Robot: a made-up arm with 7 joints. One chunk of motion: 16 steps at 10 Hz.
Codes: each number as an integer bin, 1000 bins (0 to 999) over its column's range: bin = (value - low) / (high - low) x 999, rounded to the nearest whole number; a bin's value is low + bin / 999 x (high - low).
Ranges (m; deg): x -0.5..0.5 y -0.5..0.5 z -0.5..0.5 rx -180..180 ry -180..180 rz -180..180
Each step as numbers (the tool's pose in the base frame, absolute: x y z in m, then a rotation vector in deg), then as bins.
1 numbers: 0.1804 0.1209 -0.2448 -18.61 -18.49 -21.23
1 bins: 680 620 255 448 448 441
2 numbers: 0.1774 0.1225 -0.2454 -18.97 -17.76 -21.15
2 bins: 677 622 254 447 450 441
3 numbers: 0.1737 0.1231 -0.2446 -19.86 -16.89 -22.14
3 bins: 673 622 255 444 453 438
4 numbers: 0.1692 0.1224 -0.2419 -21.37 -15.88 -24.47
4 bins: 669 622 258 440 455 432
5 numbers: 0.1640 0.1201 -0.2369 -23.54 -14.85 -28.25
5 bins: 663 619 263 434 458 421
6 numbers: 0.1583 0.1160 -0.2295 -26.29 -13.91 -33.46
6 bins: 658 615 270 427 461 407
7 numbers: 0.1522 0.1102 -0.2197 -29.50 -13.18 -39.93
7 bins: 652 610 280 418 463 389
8 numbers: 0.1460 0.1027 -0.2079 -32.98 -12.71 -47.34
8 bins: 645 602 292 408 464 368
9 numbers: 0.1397 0.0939 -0.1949 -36.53 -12.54 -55.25
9 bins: 639 593 305 398 465 346
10 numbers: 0.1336 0.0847 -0.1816 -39.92 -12.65 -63.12
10 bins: 633 584 318 389 464 324
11 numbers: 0.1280 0.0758 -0.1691 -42.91 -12.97 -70.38
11 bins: 627 575 331 380 464 304
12 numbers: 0.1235 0.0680 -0.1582 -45.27 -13.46 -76.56
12 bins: 623 567 341 374 462 287
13 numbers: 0.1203 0.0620 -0.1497 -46.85 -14.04 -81.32
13 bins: 620 561 350 369 461 274
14 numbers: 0.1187 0.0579 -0.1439 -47.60 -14.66 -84.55
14 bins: 618 557 356 367 459 265
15 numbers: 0.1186 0.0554 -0.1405 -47.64 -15.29 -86.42
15 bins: 618 555 359 367 457 260
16 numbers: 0.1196 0.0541 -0.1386 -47.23 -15.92 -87.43
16 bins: 619 554 361 368 455 257
